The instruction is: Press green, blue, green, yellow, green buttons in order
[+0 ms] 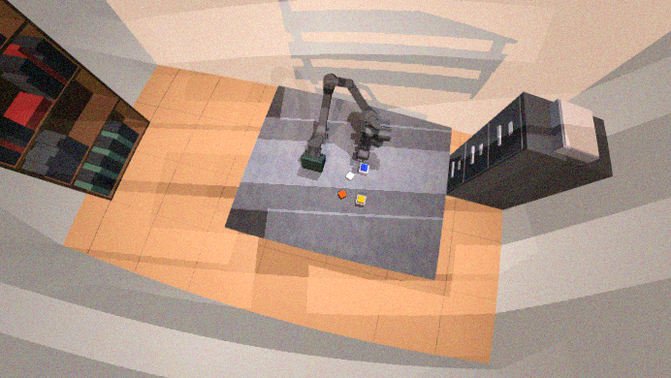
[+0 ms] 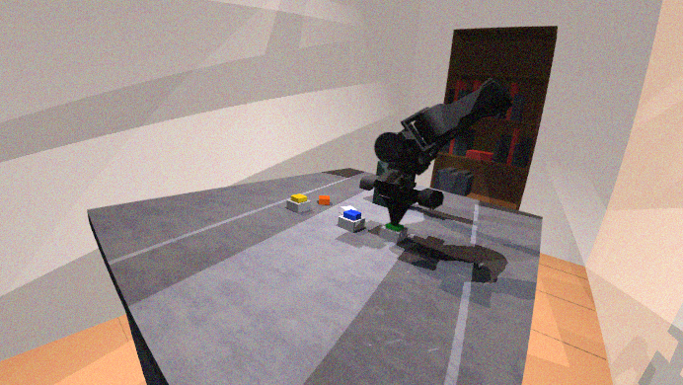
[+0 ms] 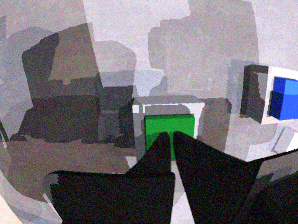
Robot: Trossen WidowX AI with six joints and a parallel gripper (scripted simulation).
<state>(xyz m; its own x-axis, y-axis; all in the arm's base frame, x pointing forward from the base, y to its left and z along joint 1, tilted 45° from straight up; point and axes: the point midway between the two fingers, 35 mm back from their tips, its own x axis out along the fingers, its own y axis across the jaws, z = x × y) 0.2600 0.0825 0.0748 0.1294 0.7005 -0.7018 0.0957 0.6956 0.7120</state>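
Right now my gripper tip is 10 mm above the green button. From my gripper tip the other things lie so: blue button: 20 mm ahead, 110 mm to the right; orange block: 80 mm behind, 260 mm to the right, 20 mm below; white block: 50 mm behind, 160 mm to the right, 20 mm below.
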